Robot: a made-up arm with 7 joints.
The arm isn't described. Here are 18 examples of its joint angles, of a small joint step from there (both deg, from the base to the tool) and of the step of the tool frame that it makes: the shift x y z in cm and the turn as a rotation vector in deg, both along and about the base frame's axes.
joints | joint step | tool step
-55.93 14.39 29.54 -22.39 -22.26 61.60 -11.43 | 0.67 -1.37 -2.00 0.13 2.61 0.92 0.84 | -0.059 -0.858 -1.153 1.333 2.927 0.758
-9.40 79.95 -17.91 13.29 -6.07 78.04 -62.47 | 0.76 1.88 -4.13 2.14 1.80 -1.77 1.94 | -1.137 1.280 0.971 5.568 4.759 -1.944
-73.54 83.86 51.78 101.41 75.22 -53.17 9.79 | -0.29 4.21 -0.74 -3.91 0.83 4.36 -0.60 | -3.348 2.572 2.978 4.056 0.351 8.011
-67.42 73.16 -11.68 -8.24 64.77 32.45 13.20 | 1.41 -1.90 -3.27 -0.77 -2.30 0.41 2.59 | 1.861 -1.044 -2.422 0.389 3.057 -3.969
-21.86 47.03 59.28 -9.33 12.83 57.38 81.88 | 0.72 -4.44 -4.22 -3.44 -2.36 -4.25 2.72 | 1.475 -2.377 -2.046 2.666 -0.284 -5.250
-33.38 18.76 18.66 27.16 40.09 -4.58 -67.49 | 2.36 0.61 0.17 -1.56 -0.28 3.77 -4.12 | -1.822 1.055 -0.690 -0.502 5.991 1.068
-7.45 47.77 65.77 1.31 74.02 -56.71 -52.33 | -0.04 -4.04 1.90 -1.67 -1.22 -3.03 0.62 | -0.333 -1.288 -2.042 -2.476 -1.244 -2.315
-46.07 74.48 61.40 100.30 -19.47 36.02 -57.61 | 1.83 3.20 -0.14 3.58 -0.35 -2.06 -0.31 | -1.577 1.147 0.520 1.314 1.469 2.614
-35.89 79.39 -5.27 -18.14 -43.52 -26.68 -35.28 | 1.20 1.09 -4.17 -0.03 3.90 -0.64 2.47 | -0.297 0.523 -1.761 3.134 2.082 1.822
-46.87 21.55 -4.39 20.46 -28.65 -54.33 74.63 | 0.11 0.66 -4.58 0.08 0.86 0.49 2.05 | -0.297 -1.078 -0.959 2.227 2.103 -2.180
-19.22 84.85 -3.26 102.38 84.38 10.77 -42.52 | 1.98 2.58 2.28 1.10 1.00 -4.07 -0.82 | -0.893 0.044 1.548 -1.731 -0.157 2.308
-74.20 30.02 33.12 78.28 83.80 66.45 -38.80 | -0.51 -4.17 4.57 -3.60 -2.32 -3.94 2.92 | 1.766 -2.999 -1.207 -4.176 -6.301 -4.339
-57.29 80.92 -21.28 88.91 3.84 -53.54 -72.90 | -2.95 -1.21 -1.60 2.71 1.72 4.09 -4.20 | -0.231 -0.323 -0.126 -2.727 5.569 3.793
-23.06 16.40 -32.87 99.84 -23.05 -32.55 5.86 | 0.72 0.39 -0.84 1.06 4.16 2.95 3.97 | -1.742 1.165 0.129 5.291 4.208 -1.439
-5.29 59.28 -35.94 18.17 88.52 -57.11 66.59 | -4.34 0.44 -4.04 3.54 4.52 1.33 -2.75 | 1.903 1.067 0.462 8.384 -0.238 -5.074
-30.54 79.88 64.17 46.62 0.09 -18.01 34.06 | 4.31 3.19 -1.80 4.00 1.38 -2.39 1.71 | -1.188 0.903 0.028 2.531 5.543 3.700
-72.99 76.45 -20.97 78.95 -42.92 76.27 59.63 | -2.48 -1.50 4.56 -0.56 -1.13 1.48 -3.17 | 2.173 -1.810 0.973 -6.717 -8.359 -3.156
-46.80 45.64 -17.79 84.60 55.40 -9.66 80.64 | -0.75 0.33 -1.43 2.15 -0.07 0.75 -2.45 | -0.454 0.442 0.416 0.804 3.599 2.223
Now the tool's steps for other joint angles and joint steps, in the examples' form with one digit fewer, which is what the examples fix.
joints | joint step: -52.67 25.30 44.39 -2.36 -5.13 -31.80 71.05 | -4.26 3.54 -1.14 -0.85 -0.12 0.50 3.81
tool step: -0.28 0.33 4.09 -0.01 -6.66 0.72
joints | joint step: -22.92 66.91 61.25 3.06 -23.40 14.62 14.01 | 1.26 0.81 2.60 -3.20 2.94 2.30 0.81
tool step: -1.11 0.36 0.94 2.47 -0.29 3.86
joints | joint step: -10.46 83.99 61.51 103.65 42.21 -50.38 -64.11 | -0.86 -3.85 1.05 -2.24 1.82 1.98 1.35
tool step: 0.33 -0.70 -2.61 -1.76 -0.45 0.77
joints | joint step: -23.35 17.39 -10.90 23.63 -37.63 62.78 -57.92 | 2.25 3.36 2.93 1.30 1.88 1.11 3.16
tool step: -0.81 3.07 -0.91 8.25 3.00 3.68
